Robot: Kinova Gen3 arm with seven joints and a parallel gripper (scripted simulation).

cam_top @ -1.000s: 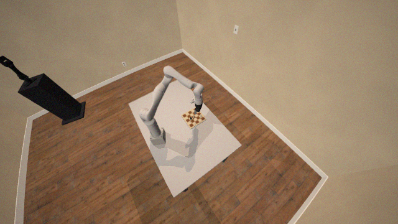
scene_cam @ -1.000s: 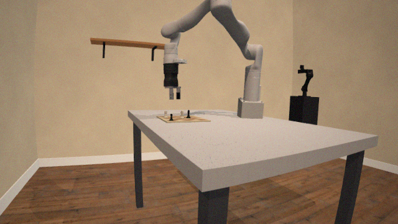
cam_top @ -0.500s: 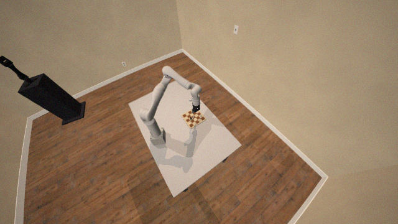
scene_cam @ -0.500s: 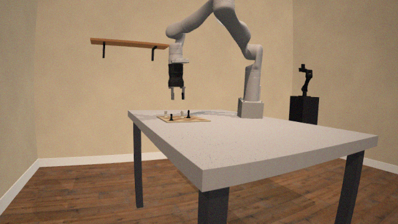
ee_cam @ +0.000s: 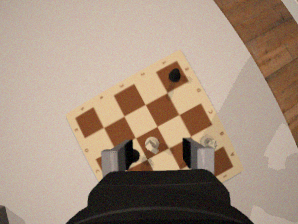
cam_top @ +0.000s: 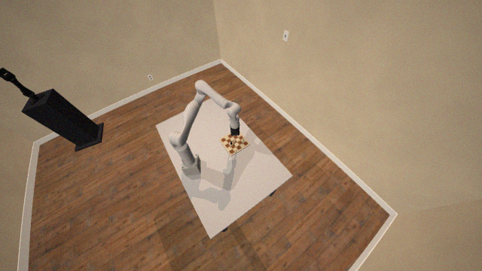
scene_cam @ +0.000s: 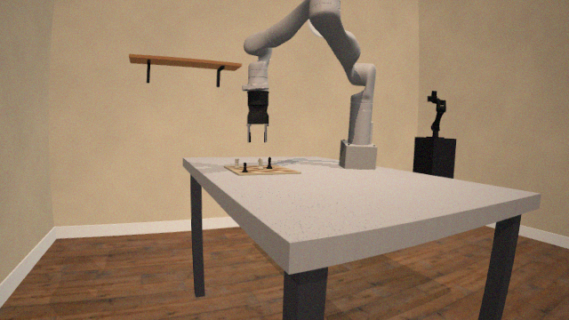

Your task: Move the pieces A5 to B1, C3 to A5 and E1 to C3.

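The chessboard is 120 mm below my hand and 10 mm behind it.
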